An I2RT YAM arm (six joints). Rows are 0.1 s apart.
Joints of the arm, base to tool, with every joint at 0 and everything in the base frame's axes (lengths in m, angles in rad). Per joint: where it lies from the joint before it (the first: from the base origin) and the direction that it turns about. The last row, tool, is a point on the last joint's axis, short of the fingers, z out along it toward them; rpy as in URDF.
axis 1: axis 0 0 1 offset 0 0 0.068
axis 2: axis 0 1 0 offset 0.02 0.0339 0.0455
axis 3: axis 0 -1 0 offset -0.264 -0.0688 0
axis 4: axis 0 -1 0 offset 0.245 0.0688 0.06
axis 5: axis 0 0 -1 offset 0.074 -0.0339 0.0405
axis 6: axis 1 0 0 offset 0.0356 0 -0.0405
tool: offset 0 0 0 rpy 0 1.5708 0
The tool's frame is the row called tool.
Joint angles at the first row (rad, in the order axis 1, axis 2, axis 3, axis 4, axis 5, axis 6):
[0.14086, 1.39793, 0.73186, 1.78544, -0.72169, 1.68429]
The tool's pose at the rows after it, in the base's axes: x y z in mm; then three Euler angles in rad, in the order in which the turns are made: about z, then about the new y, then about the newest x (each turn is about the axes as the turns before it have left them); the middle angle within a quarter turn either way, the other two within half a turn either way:
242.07 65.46 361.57 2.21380 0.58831 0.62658
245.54 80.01 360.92 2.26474 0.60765 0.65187
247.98 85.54 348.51 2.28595 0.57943 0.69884
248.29 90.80 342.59 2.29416 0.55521 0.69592
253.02 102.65 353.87 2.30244 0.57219 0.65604
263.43 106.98 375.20 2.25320 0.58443 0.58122
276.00 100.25 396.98 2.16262 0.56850 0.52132
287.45 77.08 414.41 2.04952 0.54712 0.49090
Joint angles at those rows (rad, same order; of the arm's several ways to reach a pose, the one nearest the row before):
[0.16919, 1.40637, 0.74412, 1.79375, -0.73093, 1.67851]
[0.22108, 1.42352, 0.76334, 1.75871, -0.74826, 1.64412]
[0.24160, 1.43508, 0.73059, 1.73833, -0.72944, 1.61865]
[0.26334, 1.45271, 0.71858, 1.76054, -0.70379, 1.62056]
[0.30129, 1.47880, 0.78428, 1.75221, -0.70027, 1.61058]
[0.30674, 1.51123, 0.89303, 1.73337, -0.68208, 1.60281]
[0.27578, 1.53165, 0.99441, 1.68585, -0.64165, 1.58912]
[0.19340, 1.53546, 1.06433, 1.63655, -0.61008, 1.58654]

